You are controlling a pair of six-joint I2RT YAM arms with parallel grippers.
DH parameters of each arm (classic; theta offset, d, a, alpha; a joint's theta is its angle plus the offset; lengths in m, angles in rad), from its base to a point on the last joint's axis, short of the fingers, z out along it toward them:
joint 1: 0 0.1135 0.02 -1.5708
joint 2: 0 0 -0.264 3.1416
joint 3: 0.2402 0 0.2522 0
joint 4: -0.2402 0 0.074 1.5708
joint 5: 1.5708 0 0 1.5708
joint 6: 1.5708 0.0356 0 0
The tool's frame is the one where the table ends.
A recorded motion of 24 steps. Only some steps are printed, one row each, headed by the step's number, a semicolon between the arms.
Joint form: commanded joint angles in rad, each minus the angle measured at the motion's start. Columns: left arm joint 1, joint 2, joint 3, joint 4, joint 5, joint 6; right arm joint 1, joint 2, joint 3, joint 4, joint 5, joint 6.
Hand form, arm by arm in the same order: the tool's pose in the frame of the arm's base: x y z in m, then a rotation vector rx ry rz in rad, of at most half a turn. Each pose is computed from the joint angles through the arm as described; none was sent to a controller.
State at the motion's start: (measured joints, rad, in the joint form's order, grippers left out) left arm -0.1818 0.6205 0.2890 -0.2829 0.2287 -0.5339; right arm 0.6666 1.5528 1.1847 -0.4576 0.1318 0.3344
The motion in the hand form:
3: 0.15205 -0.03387 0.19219 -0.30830 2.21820 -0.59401; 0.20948 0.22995 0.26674 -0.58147 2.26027 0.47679
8: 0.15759 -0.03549 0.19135 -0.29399 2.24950 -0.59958; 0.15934 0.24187 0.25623 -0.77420 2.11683 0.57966
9: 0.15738 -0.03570 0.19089 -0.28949 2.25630 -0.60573; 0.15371 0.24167 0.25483 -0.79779 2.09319 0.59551
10: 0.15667 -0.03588 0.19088 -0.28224 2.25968 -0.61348; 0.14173 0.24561 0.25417 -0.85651 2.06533 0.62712
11: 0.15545 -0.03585 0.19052 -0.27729 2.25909 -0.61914; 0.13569 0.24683 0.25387 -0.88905 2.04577 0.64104
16: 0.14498 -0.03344 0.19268 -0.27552 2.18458 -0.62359; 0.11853 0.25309 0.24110 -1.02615 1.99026 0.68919
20: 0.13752 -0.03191 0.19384 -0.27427 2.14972 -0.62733; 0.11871 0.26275 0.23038 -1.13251 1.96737 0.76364
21: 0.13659 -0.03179 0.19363 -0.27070 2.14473 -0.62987; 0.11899 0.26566 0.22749 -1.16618 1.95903 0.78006
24: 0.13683 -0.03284 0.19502 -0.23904 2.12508 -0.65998; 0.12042 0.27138 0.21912 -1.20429 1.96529 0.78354
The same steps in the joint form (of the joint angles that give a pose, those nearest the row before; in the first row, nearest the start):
3: 0.0023 0.0654 0.0551 0.0093 -0.0543 -0.0123; 0.1762 -0.1378 -0.1509 0.1193 -0.0367 -0.0383
8: 0.0021 0.1156 0.0716 0.0147 -0.0378 -0.0013; 0.3343 -0.2369 -0.3035 0.2676 -0.0290 -0.0874
9: 0.0023 0.1171 0.0719 0.0104 -0.0302 0.0003; 0.3500 -0.2523 -0.3262 0.2913 -0.0325 -0.0980
10: 0.0023 0.1138 0.0716 0.0055 -0.0215 0.0029; 0.3922 -0.2657 -0.3424 0.3053 -0.0413 -0.1098
11: 0.0023 0.1057 0.0678 0.0028 -0.0160 0.0042; 0.4124 -0.2750 -0.3530 0.3148 -0.0457 -0.1213
16: 0.0022 0.0026 0.0324 0.0079 -0.0305 -0.0043; 0.4719 -0.2726 -0.4051 0.3743 -0.0869 -0.1721
20: 0.0021 -0.0663 0.0157 -0.0100 -0.0362 -0.0086; 0.4731 -0.2199 -0.4085 0.4216 -0.1865 -0.2102
21: 0.0022 -0.0753 0.0118 -0.0097 -0.0342 -0.0076; 0.4731 -0.2032 -0.4062 0.4307 -0.2134 -0.2254
24: 0.0022 -0.0807 0.0071 0.0143 -0.0058 -0.0005; 0.4743 -0.1632 -0.4023 0.4449 -0.2346 -0.2401

